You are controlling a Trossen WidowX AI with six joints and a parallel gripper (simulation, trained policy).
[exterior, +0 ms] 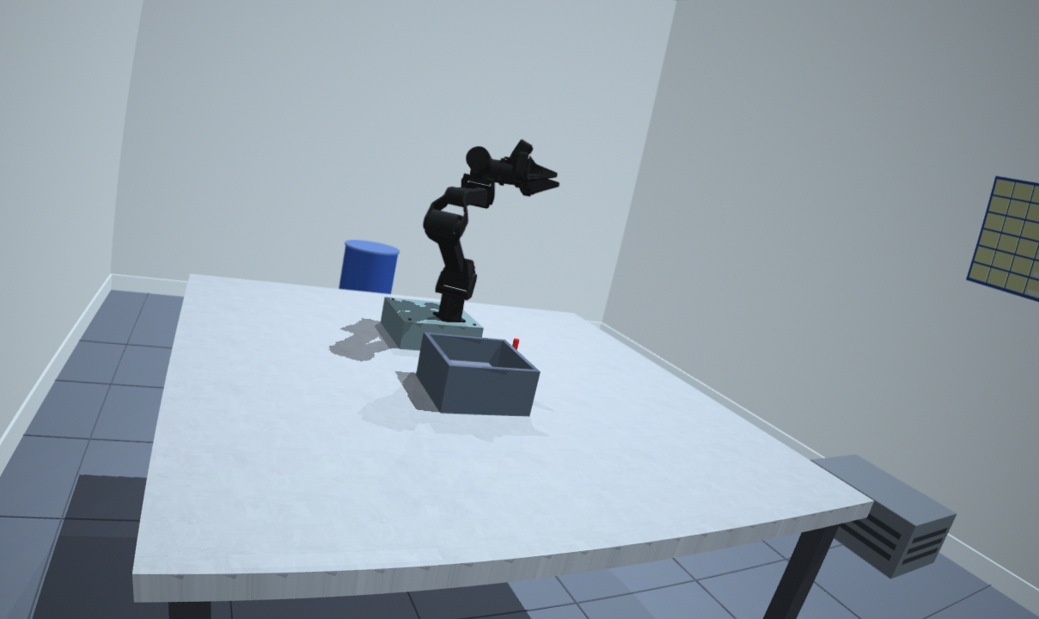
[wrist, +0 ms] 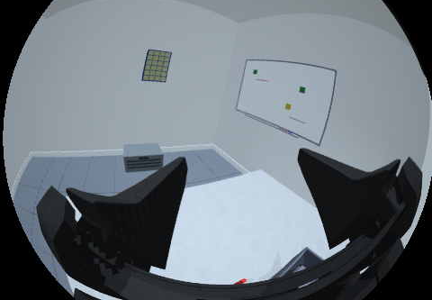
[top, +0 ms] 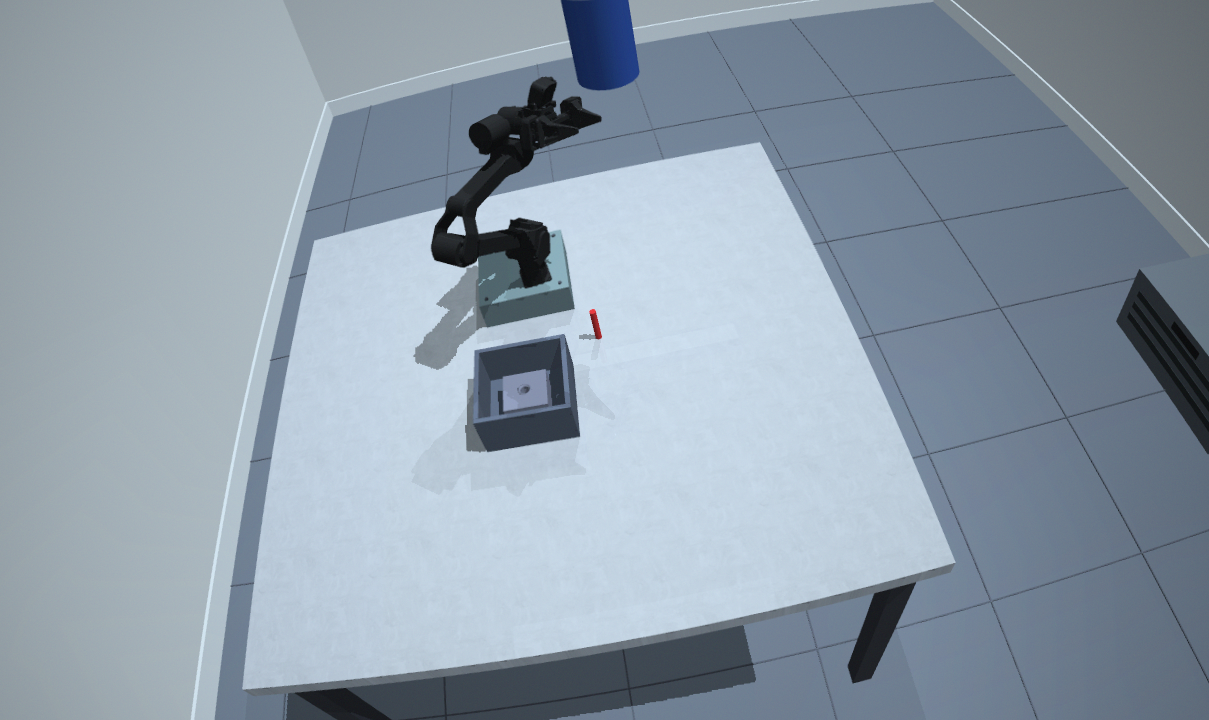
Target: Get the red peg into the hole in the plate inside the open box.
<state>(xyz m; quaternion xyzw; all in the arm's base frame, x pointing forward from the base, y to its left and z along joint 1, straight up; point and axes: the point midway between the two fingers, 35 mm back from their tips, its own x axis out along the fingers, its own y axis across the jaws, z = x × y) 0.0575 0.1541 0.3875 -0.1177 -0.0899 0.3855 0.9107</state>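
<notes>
Right now my gripper tip is 420 mm above the red peg, 90 mm to the left of it and 90 mm short of it. The rest, counted from my gripper tip: dark grey box 430 mm below, 270 mm to the right, 220 mm ahead.
</notes>
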